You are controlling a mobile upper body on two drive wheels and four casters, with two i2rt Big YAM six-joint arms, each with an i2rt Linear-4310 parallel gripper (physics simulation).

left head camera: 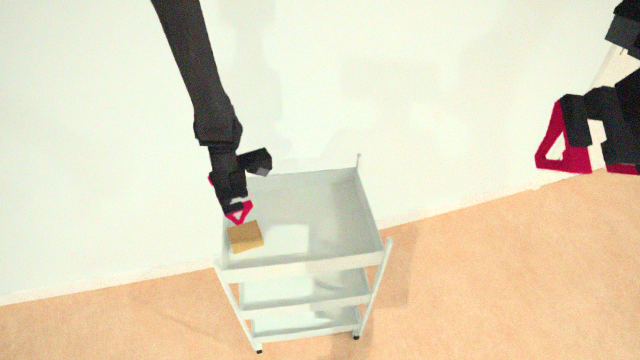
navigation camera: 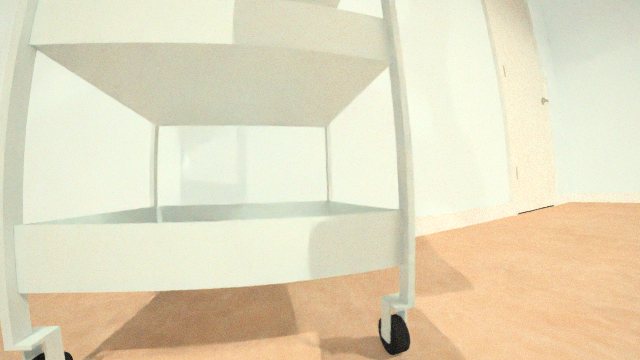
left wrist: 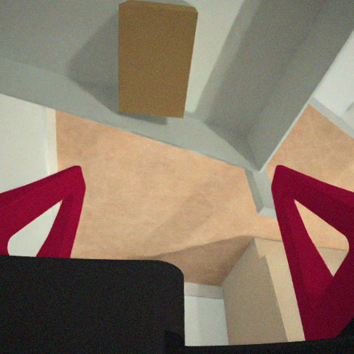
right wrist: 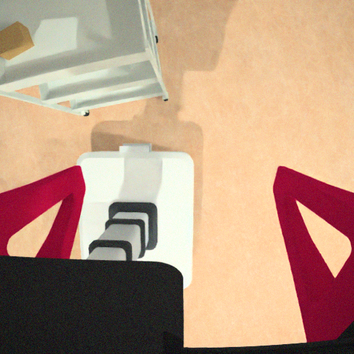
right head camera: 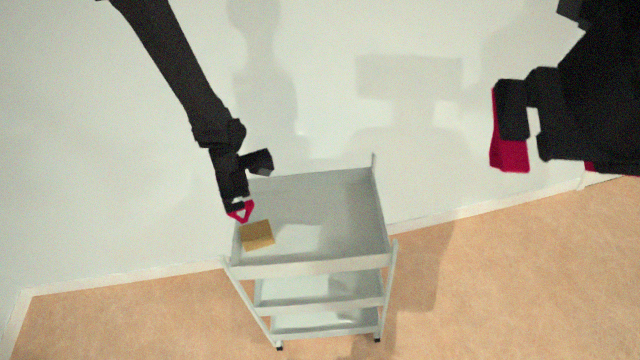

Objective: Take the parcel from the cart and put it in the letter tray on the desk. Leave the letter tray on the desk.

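Observation:
The brown box-shaped parcel sits in the top tray of the white cart, near its front left corner in the head views. My left gripper is open and empty, just behind and above the parcel in the head views. In the left wrist view the parcel lies beyond the fingertips, towards the top, not between them. My right gripper is open and empty, off to the right of the cart. The desk and letter tray cannot be made out.
The cart has raised rims, corner posts and lower shelves. A pale wall stands close behind it. My white base is near the cart. A beige boxy object stands beyond the cart. A door is at the right.

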